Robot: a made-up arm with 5 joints. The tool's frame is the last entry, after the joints. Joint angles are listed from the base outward.
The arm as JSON. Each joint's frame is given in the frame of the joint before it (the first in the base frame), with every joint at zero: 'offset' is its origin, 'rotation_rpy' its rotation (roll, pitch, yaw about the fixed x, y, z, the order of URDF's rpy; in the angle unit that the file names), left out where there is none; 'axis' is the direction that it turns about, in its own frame. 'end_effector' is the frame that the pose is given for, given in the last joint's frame.
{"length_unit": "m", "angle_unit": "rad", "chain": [
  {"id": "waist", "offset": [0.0, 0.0, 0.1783], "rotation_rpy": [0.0, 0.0, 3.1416], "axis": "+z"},
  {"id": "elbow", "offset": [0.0, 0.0, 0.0], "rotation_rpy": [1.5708, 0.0, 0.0], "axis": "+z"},
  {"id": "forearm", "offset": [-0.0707, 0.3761, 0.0], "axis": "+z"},
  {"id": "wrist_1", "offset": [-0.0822, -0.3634, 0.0], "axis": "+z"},
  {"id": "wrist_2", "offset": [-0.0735, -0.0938, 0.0], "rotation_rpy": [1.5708, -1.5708, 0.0], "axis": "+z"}
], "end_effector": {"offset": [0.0, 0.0, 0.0], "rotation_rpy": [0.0, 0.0, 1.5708]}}
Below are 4 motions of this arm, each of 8 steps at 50 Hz.
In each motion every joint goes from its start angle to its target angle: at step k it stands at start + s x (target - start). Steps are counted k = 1, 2, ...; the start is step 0. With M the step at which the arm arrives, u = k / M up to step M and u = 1 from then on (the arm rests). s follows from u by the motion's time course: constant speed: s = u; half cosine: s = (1 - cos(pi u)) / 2; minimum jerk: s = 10 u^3 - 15 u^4 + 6 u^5.
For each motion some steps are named. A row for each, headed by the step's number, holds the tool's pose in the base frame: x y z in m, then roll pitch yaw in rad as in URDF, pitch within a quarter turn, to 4 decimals.
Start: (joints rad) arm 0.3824 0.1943 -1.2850 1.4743 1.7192
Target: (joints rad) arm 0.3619 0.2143 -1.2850 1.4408 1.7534
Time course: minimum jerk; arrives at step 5
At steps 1, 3, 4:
1: 0.4973 0.1993 0.3237 2.7627 -0.0560 -1.3292
3: 0.5037 0.1944 0.3177 2.7722 -0.0625 -1.3624
4: 0.5063 0.1924 0.3152 2.7762 -0.0652 -1.3763

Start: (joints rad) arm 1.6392 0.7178 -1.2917 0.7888 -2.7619
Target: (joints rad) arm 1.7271 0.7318 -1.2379 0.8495 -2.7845
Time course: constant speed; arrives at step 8
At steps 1, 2, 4, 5, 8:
1: -0.0488 0.6133 0.0436 -3.0553 -0.2145 -1.8776
2: -0.0552 0.6092 0.0401 -3.0497 -0.2296 -1.8651
4: -0.0678 0.6006 0.0331 -3.0387 -0.2600 -1.8403
5: -0.0739 0.5962 0.0297 -3.0333 -0.2752 -1.8280
8: -0.0918 0.5824 0.0198 -3.0172 -0.3209 -1.7917

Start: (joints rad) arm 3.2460 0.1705 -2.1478 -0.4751 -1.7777
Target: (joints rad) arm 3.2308 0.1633 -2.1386 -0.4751 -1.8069
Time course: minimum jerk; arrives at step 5
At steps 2, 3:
2: -0.4349 -0.0435 0.8754 0.6783 0.1369 -1.6390
3: -0.4345 -0.0410 0.8755 0.6779 0.1437 -1.6528

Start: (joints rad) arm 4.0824 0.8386 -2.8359 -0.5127 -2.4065
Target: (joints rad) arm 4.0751 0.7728 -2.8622 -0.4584 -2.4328
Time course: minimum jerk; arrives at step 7
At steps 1, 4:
1: -0.3647 -0.5001 0.7225 0.4551 0.4530 -1.3598
4: -0.3527 -0.4791 0.7516 0.4293 0.4443 -1.3885

